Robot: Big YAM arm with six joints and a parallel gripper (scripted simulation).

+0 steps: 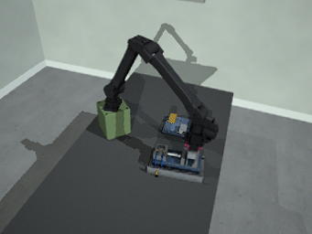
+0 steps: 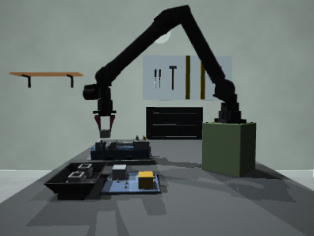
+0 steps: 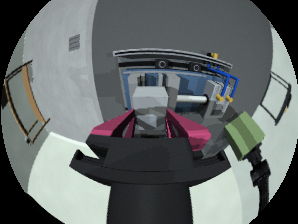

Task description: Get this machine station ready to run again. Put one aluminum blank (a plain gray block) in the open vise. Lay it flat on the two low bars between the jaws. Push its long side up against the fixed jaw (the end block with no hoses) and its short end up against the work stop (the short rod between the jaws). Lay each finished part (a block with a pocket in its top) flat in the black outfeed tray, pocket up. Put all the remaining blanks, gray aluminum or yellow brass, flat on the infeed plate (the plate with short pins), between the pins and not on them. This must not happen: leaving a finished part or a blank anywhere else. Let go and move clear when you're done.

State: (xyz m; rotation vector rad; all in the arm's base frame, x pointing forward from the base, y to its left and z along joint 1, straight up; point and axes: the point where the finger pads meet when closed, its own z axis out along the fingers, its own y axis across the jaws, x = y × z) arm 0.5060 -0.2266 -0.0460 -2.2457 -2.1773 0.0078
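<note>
The gray aluminum blank is 20 mm below my hand. Also, from my hand: vise: 100 mm below, 70 mm behind, 10 mm to the left; then yellow brass blank: 390 mm to the left, 150 mm behind, 120 mm below.
</note>
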